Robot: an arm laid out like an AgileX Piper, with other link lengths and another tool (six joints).
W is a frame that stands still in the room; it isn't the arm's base.
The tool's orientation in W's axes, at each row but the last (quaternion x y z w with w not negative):
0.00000, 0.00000, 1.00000, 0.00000
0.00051, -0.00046, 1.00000, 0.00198
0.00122, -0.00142, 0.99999, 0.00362
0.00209, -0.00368, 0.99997, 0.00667
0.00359, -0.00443, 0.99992, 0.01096
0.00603, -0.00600, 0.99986, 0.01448
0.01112, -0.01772, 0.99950, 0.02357
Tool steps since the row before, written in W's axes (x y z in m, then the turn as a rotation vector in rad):
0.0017, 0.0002, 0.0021, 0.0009, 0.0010, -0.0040
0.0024, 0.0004, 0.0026, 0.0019, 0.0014, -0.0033
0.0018, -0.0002, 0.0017, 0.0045, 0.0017, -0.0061
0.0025, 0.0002, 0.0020, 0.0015, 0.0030, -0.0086
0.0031, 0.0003, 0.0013, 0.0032, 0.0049, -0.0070
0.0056, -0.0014, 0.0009, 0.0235, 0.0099, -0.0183
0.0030, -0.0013, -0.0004, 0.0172, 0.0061, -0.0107
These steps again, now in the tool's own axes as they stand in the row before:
-0.0017, -0.0002, 0.0021, -0.0009, -0.0010, -0.0040
-0.0024, -0.0004, 0.0026, -0.0019, -0.0014, -0.0033
-0.0018, 0.0002, 0.0017, -0.0045, -0.0017, -0.0061
-0.0025, -0.0002, 0.0020, -0.0015, -0.0030, -0.0086
-0.0031, -0.0004, 0.0013, -0.0031, -0.0049, -0.0070
-0.0056, 0.0012, 0.0010, -0.0234, -0.0104, -0.0181
-0.0031, 0.0012, -0.0003, -0.0171, -0.0065, -0.0105

